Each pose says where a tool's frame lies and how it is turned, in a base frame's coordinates. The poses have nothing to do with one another.
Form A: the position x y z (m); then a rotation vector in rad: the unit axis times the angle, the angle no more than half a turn.
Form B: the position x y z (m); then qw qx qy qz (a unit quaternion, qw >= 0). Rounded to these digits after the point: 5 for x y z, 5 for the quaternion.
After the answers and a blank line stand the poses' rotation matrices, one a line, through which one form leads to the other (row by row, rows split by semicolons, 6 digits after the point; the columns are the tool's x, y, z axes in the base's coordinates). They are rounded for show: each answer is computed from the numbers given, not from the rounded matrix.
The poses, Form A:
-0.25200, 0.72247, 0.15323, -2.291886, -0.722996, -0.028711
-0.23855, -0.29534, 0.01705, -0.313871, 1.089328, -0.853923
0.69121, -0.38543, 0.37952, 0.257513, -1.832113, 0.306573
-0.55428, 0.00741, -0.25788, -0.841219, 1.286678, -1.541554
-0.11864, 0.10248, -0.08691, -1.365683, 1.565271, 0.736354
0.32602, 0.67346, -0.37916, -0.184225, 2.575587, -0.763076
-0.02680, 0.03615, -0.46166, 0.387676, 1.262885, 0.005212
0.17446, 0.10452, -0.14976, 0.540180, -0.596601, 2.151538
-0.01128, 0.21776, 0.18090, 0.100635, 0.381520, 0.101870
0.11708, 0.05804, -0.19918, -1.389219, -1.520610, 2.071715
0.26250, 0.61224, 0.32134, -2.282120, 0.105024, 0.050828
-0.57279, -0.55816, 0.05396, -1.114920, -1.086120, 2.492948
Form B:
-0.25200, 0.72247, 0.15323, 0.36078, -0.88938, -0.28056, -0.01114
-0.23855, -0.29534, 0.01705, 0.75860, -0.14409, 0.50009, -0.39202
0.69121, -0.38543, 0.37952, 0.59166, 0.11070, -0.78760, 0.13179
-0.55428, 0.00741, -0.25788, 0.46379, -0.34233, 0.52361, -0.62733
-0.11864, 0.10248, -0.08691, 0.45184, -0.55279, 0.63358, 0.29806
0.32602, 0.67346, -0.37916, 0.22264, -0.06670, 0.93255, -0.27629
-0.02680, 0.03615, -0.46166, 0.78967, 0.18005, 0.58652, 0.00242
0.17446, 0.10452, -0.14976, 0.40979, 0.21450, -0.23691, 0.85436
-0.01128, 0.21776, 0.18090, 0.97931, 0.04997, 0.18944, 0.05058
0.11708, 0.05804, -0.19918, 0.10991, -0.47266, -0.51737, 0.70487
0.26250, 0.61224, 0.32134, 0.41528, -0.90851, 0.04181, 0.02023
-0.57279, -0.55816, 0.05396, 0.10114, -0.37741, -0.36766, 0.84389

0.842320 0.507095 -0.182624; 0.491017 -0.582248 0.647989; 0.222260 -0.635485 -0.739432
0.192469 0.450652 0.871704; -0.738885 0.651119 -0.173471; -0.645758 -0.610702 0.458301
-0.275358 -0.330328 -0.902808; -0.018424 0.940753 -0.338592; 0.961165 -0.076601 -0.265130
-0.335418 0.223403 0.915197; -0.940393 -0.021466 -0.339412; -0.056180 -0.974490 0.217286
0.019473 -0.969825 0.243023; -0.431133 0.211163 0.877231; -0.902078 -0.121858 -0.414011
-0.891968 -0.001384 0.452096; -0.247431 0.838430 -0.485605; -0.378379 -0.545007 -0.748196
0.311983 0.207379 0.927179; 0.215024 0.935154 -0.281515; -0.925436 0.287194 0.247161
-0.572117 -0.801857 0.172359; 0.598589 -0.551890 -0.580610; 0.560690 -0.229005 0.795729
0.923105 -0.080141 0.376103; 0.118007 0.989889 -0.078707; -0.365993 0.117038 0.923229
-0.529022 0.334137 -0.780056; 0.644019 -0.440506 -0.625455; -0.552607 -0.833251 0.017847
0.995685 -0.092775 -0.002041; -0.059164 -0.651596 0.756256; -0.071492 -0.752872 -0.654273
-0.694659 0.106816 -0.711364; 0.448229 -0.709187 -0.544192; -0.562619 -0.696882 0.444765

